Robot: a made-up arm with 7 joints.
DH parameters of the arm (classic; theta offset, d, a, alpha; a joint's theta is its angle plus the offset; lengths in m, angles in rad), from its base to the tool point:
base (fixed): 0 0 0 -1.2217
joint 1: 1.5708 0 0 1.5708
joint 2: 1.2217 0 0 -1.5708
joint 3: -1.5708 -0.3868 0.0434 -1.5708
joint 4: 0 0 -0.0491 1.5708
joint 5: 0 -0.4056 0 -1.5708
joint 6: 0 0 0 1.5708
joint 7: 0 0 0 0
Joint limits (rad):
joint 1: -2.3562..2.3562
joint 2: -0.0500..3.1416
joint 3: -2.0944..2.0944
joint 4: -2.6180..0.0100
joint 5: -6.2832..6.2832
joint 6: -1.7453..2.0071
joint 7: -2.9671..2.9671
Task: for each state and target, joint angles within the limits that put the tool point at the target. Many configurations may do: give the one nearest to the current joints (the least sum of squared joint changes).
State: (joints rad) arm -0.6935 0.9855 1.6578 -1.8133 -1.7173 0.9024 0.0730
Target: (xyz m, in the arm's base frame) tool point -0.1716 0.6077 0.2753
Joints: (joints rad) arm -0.6979 1.4995 1.8086 -1.2899 -1.7173 0.9024 0.0730
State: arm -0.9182 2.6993 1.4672 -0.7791 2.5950 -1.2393 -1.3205
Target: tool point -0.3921 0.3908 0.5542
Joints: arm -0.8519 2.3948 1.4306 -0.6137 2.5950 -1.2393 -1.3205
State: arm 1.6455 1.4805 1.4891 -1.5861 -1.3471 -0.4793 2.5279
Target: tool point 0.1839 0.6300 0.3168
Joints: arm 1.5145 1.6489 1.7629 -1.0706 -1.3471 -0.4793 2.5279
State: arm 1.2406 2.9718 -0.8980 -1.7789 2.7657 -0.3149 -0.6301
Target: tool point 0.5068 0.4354 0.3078
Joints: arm 0.9366 3.1387 -1.0322 -1.0271 2.7657 -0.3149 -0.6301
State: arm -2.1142 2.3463 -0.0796 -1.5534 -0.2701 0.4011 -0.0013
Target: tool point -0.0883 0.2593 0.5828
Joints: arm -2.1665 1.7639 -0.2581 -1.4955 -0.2701 0.4011 -0.0013
